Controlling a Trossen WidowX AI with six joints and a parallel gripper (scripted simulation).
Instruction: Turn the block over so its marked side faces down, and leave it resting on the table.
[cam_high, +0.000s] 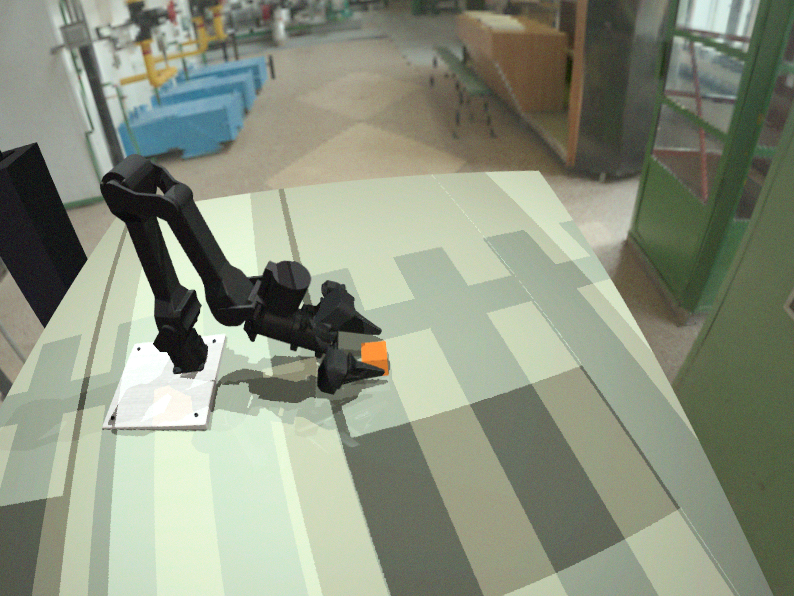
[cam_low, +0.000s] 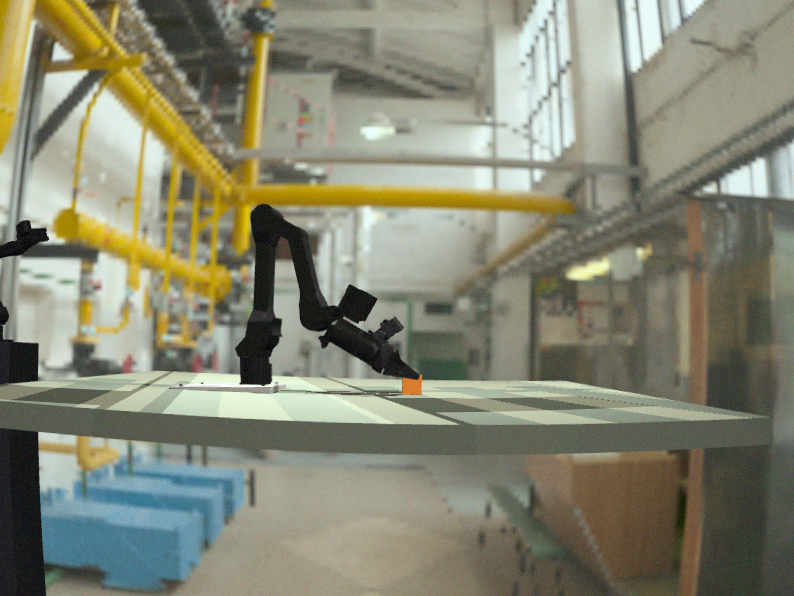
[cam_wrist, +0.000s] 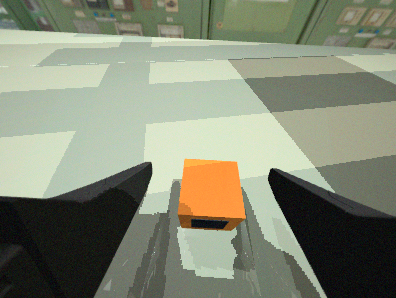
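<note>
Right now the block is 20 mm below my gripper tip and 20 mm behind it.
</note>
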